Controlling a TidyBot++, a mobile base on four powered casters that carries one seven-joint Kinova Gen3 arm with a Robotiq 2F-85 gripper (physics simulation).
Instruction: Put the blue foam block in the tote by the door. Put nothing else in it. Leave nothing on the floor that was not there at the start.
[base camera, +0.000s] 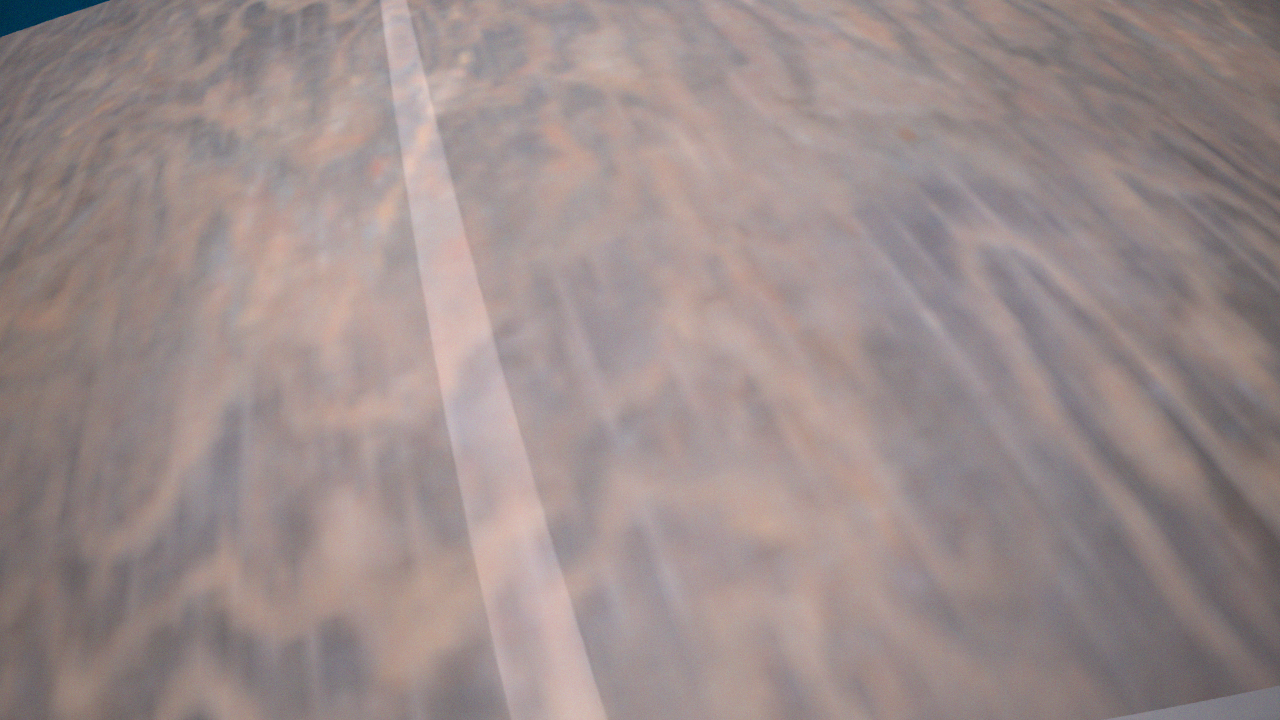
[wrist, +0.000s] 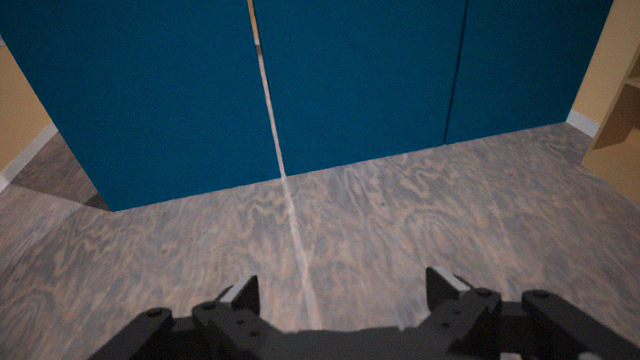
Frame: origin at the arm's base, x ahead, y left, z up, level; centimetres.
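Where they show: gripper, between the fingertips: (wrist: 342, 290).
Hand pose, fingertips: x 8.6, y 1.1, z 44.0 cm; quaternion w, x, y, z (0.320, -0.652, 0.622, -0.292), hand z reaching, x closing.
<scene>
After its pixels a point has its place.
My gripper (wrist: 342, 290) {x 8.6, y 1.1, z 44.1 cm} is open and empty at the bottom of the wrist view, its two dark fingers wide apart with floor showing between them. The blue foam block does not show in either view. The tote and the door do not show in either view.
Tall dark blue panels (wrist: 360, 85) {x 136.3, y -7.1, z 4.0 cm} stand across the wrist view, with narrow gaps between them. A wooden shelf unit (wrist: 607, 122) {x 125.9, y -127.8, z -13.5 cm} stands at the right edge. A tan wall with a pale baseboard (wrist: 30, 152) {x 162.5, y 239.1, z -35.7 cm} is at the left. A light strip (base camera: 483, 376) (wrist: 297, 240) runs along the patterned floor (base camera: 805, 402) {x 35.6, y -8.1, z -39.7 cm} (wrist: 390, 240) {x 80.8, y -16.1, z -39.7 cm}.
</scene>
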